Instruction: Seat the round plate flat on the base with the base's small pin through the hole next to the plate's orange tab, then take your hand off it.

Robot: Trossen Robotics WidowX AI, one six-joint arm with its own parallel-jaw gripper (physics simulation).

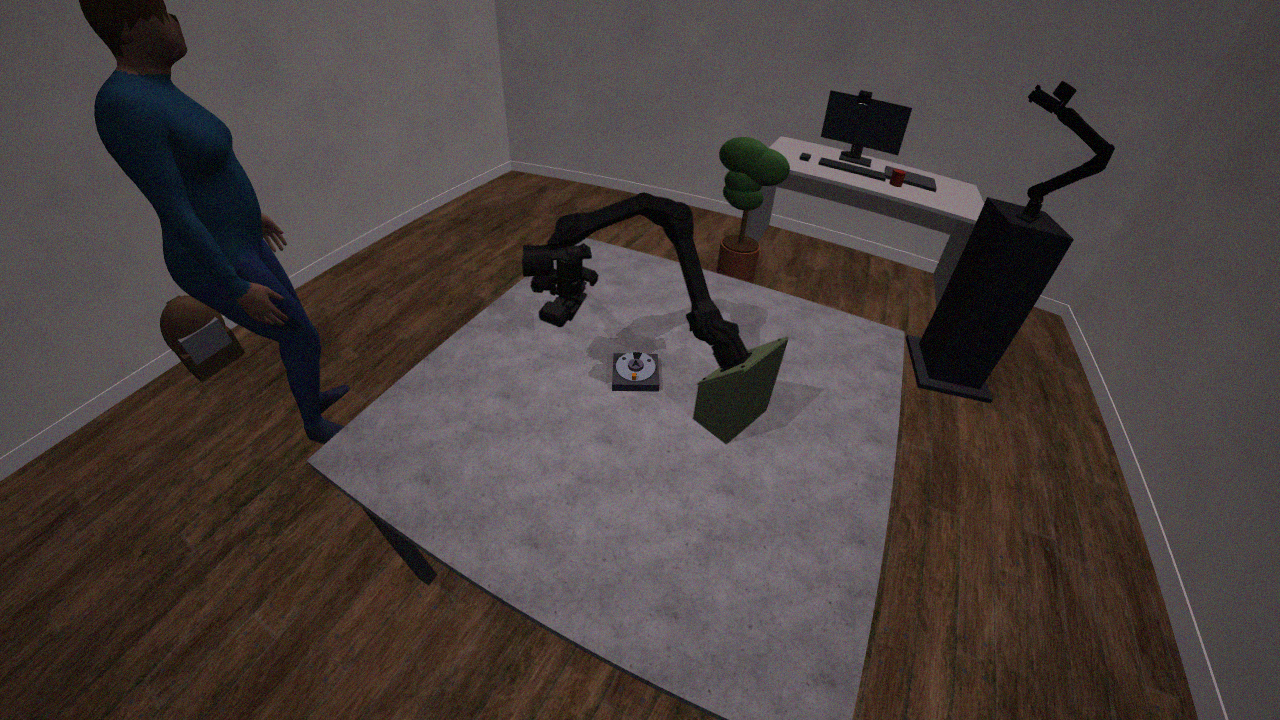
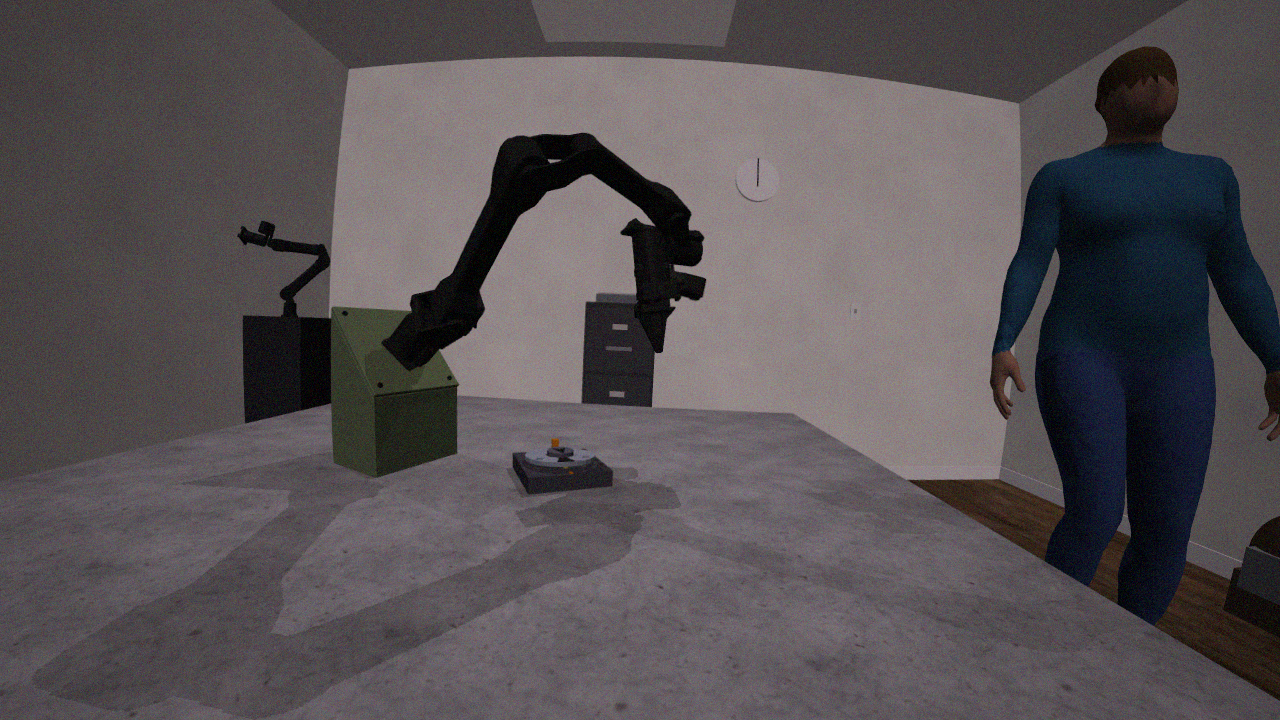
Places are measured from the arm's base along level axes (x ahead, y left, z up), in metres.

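Pixels of known places: gripper, between the fingertips: [image 1: 569, 319] [image 2: 659, 352]; arm's base, origin of its link: [image 1: 736, 362] [image 2: 406, 350].
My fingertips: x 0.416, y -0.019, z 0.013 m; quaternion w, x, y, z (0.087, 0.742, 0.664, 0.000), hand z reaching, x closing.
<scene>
For each thing: its middle in the pictures, then the offset to it from my fingertips. Level surfaces: height alone.
- round light-grey plate, middle of its body: [image 2: 560, 451] [image 1: 635, 364] 0.157 m back, 0.054 m right, 0.154 m down
- square dark base, middle of its body: [image 2: 560, 463] [image 1: 635, 369] 0.157 m back, 0.055 m right, 0.172 m down
- grey table, height of its surface: 0.193 m down
The round light-grey plate [image 1: 623, 371] [image 2: 535, 458] lies on the square dark base [image 1: 636, 387] [image 2: 569, 481], around a dark raised centre. It looks about level; a small gap under it cannot be ruled out. Its orange tab [image 1: 634, 376] [image 2: 554, 442] stands up near the rim. The small pin and the hole next to the tab are too small to make out, so whether the pin is through cannot be told. My gripper [image 1: 554, 316] [image 2: 659, 347] is shut and empty. It hangs well above the table, off to one side of the base and apart from the plate.
The arm rises from a green sloped block [image 1: 741, 398] [image 2: 416, 429] on the grey table [image 1: 572, 537] [image 2: 805, 608], beside the base. A person [image 1: 201, 170] [image 2: 1136, 268] stands beyond the table's edge on the gripper's side. A desk, a plant and a second arm on a dark pedestal stand farther off.
</scene>
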